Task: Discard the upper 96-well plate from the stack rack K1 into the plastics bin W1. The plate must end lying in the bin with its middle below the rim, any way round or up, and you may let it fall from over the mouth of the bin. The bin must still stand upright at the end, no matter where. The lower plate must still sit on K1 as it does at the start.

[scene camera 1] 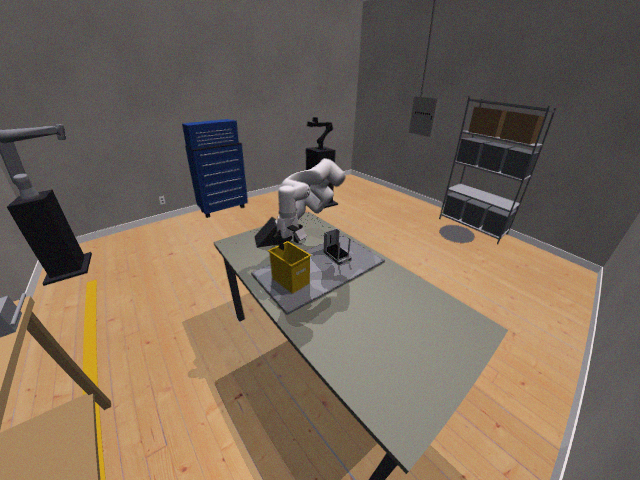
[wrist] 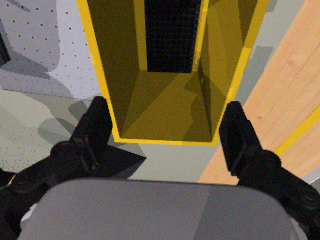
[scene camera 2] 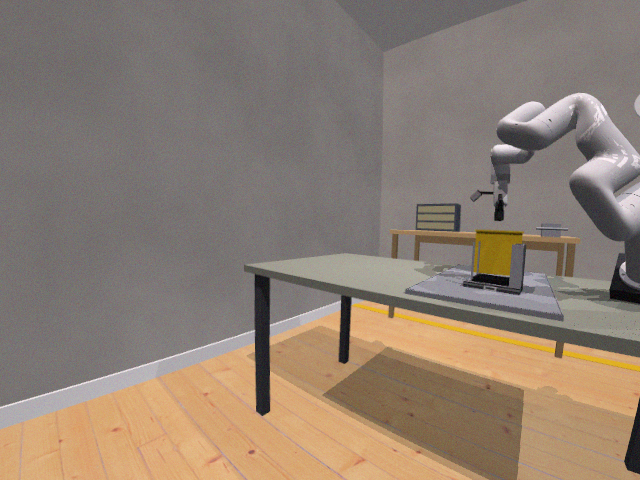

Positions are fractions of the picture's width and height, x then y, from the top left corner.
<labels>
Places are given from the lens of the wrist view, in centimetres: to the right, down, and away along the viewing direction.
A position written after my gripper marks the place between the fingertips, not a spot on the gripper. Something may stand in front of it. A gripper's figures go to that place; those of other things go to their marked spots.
my gripper (wrist: 0.52, 0.47): 0, 0, 13
yellow plastics bin W1 (wrist: 0.46, 0.45): -2, -2, 26
</labels>
